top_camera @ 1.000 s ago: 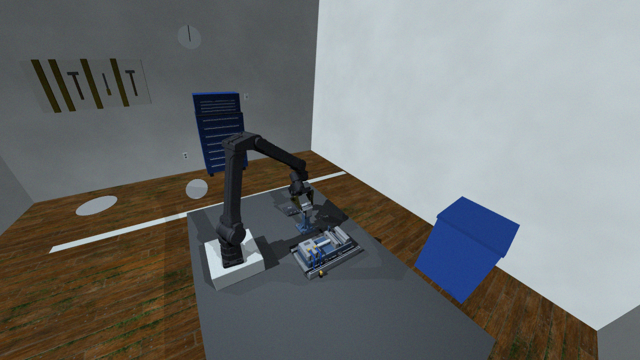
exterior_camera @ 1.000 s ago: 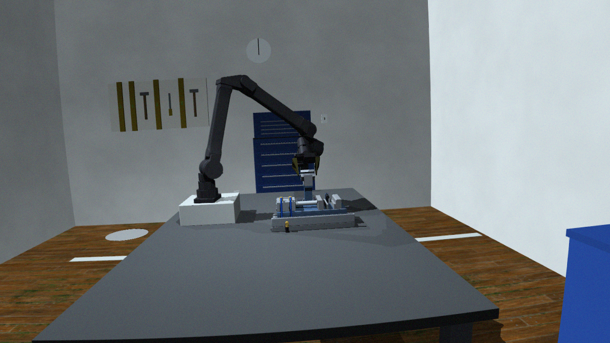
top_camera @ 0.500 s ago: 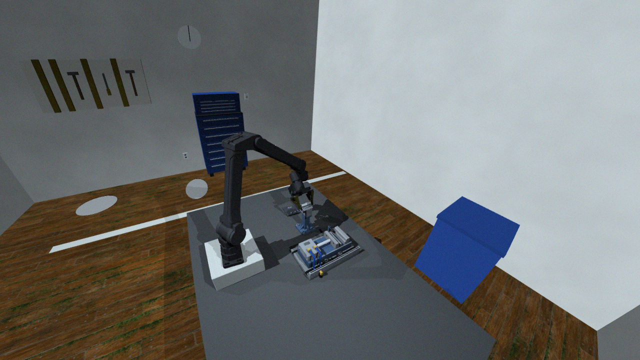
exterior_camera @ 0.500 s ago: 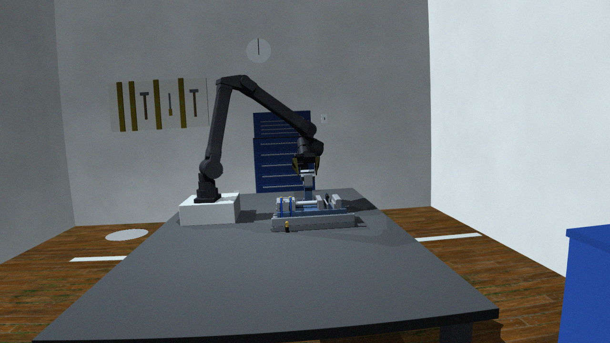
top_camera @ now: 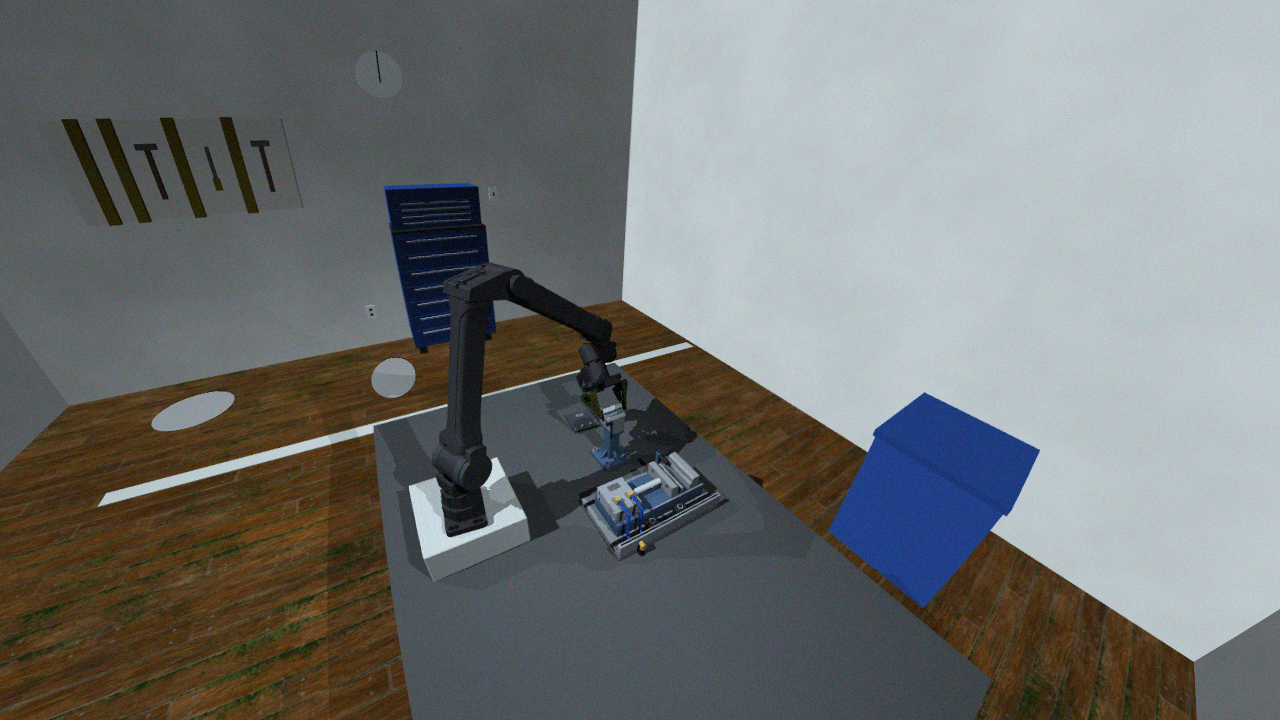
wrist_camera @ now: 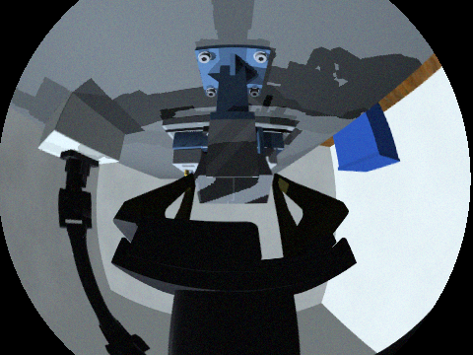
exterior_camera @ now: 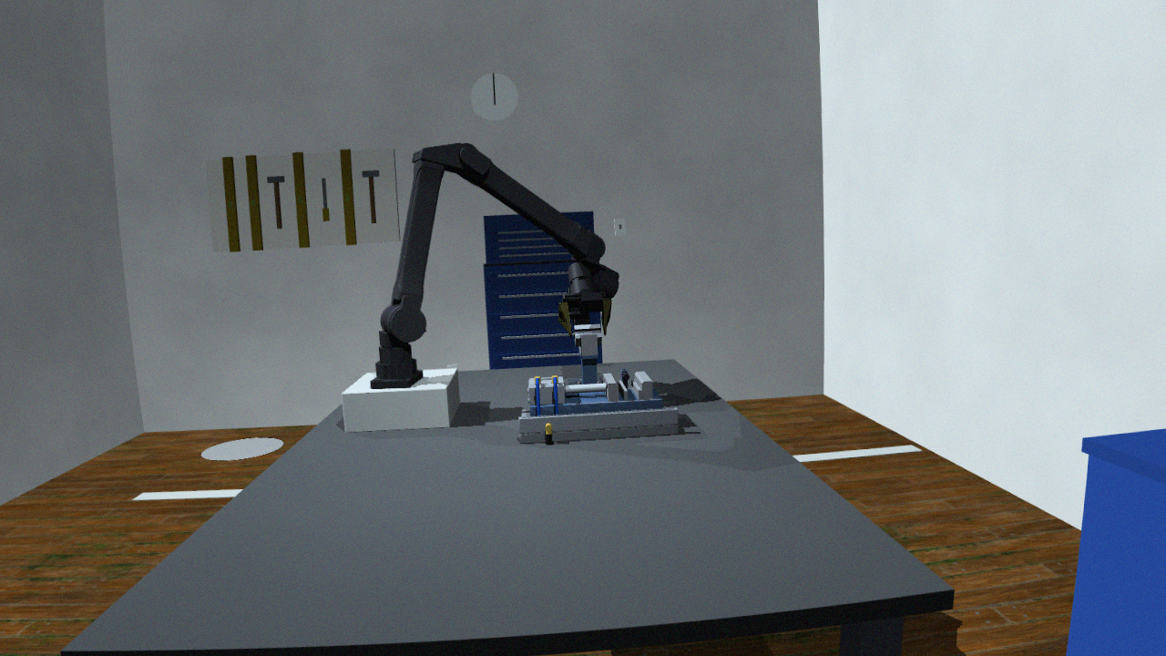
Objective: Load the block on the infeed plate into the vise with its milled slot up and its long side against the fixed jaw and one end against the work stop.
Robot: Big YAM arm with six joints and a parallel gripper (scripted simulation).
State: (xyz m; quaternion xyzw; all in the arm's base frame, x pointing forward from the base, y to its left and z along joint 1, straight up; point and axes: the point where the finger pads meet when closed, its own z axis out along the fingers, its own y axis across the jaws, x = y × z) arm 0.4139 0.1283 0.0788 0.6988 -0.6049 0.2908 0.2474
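Right now my hand is 1 cm to the left of the part. Round my hand: air cylinder (22 cm to the right, 9 cm below, 8 cm behind); vise (21 cm to the right, 12 cm below, 2 cm ahead).
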